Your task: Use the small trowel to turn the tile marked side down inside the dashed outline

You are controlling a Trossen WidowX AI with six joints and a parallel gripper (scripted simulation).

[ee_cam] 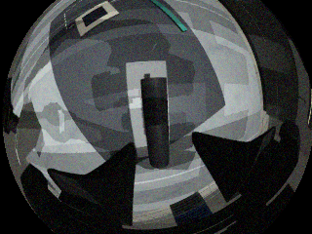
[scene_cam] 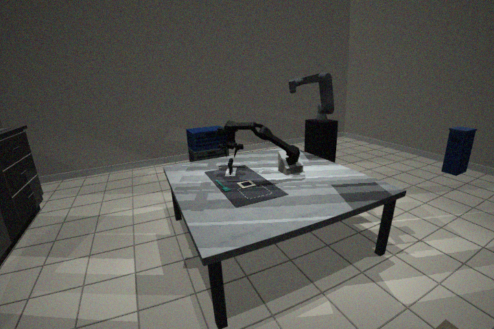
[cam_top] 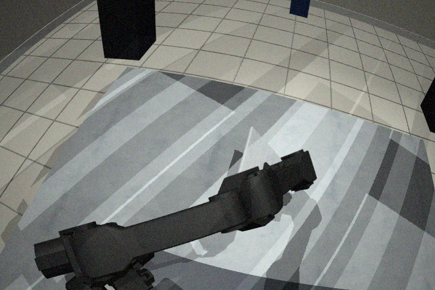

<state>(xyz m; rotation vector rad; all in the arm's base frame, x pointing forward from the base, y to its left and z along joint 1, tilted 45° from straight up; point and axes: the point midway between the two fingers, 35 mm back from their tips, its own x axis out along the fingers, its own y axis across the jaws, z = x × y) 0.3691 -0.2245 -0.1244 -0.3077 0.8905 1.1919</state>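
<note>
Right now my gripper tip is 30 mm short of the dark mat, 230 mm to the right of it and 130 mm above it. Round my gripper tip: small teal trowel 170 mm ahead, 250 mm to the left, 110 mm below; tan tile 20 mm ahead, 290 mm to the left, 110 mm below.
</note>
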